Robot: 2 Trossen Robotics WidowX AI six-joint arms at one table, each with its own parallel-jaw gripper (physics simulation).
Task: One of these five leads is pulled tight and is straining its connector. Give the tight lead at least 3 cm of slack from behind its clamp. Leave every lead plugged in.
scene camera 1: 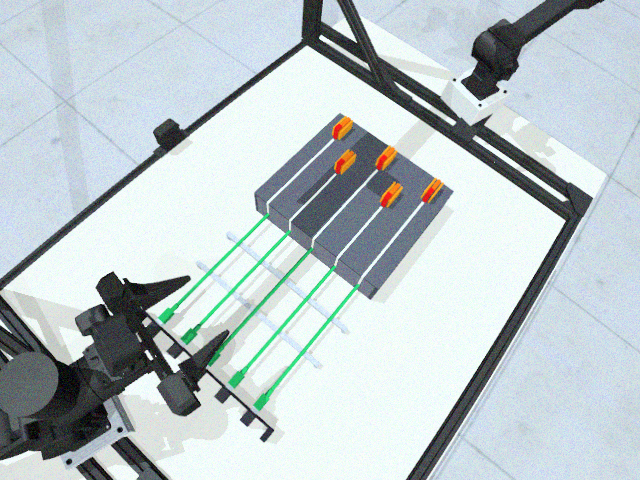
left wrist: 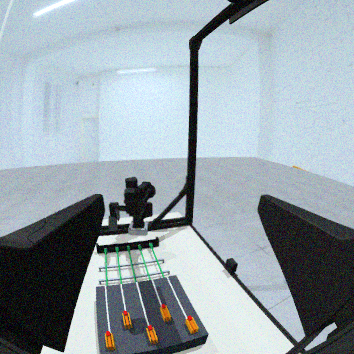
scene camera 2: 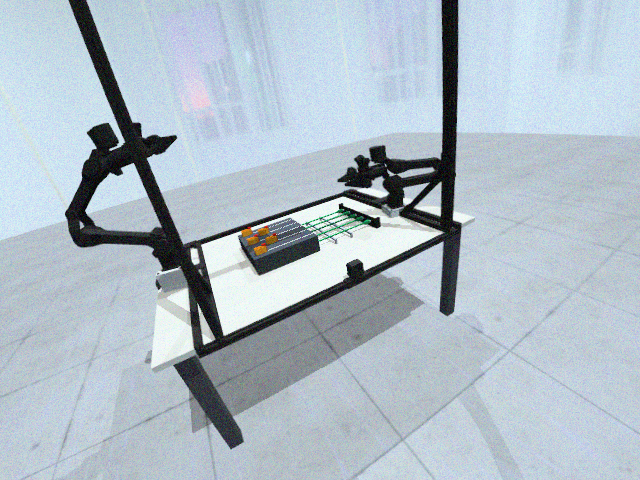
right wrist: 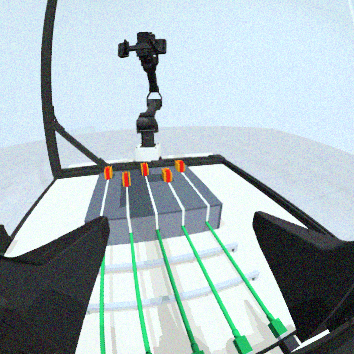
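Where they show: left gripper, fingertip midpoint: (left wrist: 184, 203) (scene camera 2: 172, 137) (right wrist: 136, 38); right gripper, fingertip midpoint: (scene camera 1: 208, 303) (left wrist: 128, 219) (scene camera 2: 340, 183) (right wrist: 182, 222); left arm's base, link origin: (scene camera 1: 479, 86) (scene camera 2: 172, 265) (right wrist: 147, 145); right arm's base, link origin: (scene camera 1: 83, 420) (left wrist: 138, 224) (scene camera 2: 395, 205).
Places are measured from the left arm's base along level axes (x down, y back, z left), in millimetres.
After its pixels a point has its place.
Note:
A dark grey block (scene camera 1: 361, 248) (scene camera 2: 289, 255) carries five orange-and-red clamps, one of them (scene camera 1: 391, 194) {y -357, x -20, z 119 mm} nearest the middle right. White leads run from the clamps over the block and continue as green leads (scene camera 1: 309, 344) {y -610, x 50, z 247 mm} (right wrist: 212, 286) {y -643, x 50, z 201 mm} to plugs at a black connector strip (scene camera 1: 267, 432) {y -737, x 32, z 322 mm} (scene camera 2: 376, 222) {y -814, x 50, z 45 mm}. All leads look straight; I cannot tell which is tight. My right gripper (scene camera 1: 207, 305) {y -712, x -119, z 155 mm} (scene camera 2: 342, 180) {y -712, x -119, z 155 mm} (right wrist: 182, 222) {y -712, x -119, z 155 mm} is open and empty, hanging above the plug ends and hiding part of the strip in scene camera 1. My left gripper (scene camera 2: 174, 137) {y -167, x -423, z 0 mm} (left wrist: 184, 203) {y -167, x -423, z 0 mm} is open and empty, high up beyond the clamp end of the block.
Two pale bars (scene camera 1: 325, 313) {y -557, x 55, z 217 mm} (scene camera 1: 310, 358) {y -621, x 55, z 266 mm} lie crosswise by the green leads, between block and strip. A black frame edges the white table (scene camera 1: 465, 289) {y -308, x 76, z 322 mm}, with uprights (scene camera 2: 448, 103) {y -1020, x -374, z -128 mm} at its ends. A small black box (scene camera 1: 168, 133) {y -620, x 28, z -239 mm} (scene camera 2: 355, 268) {y -616, x 35, z -265 mm} sits on one long rail.

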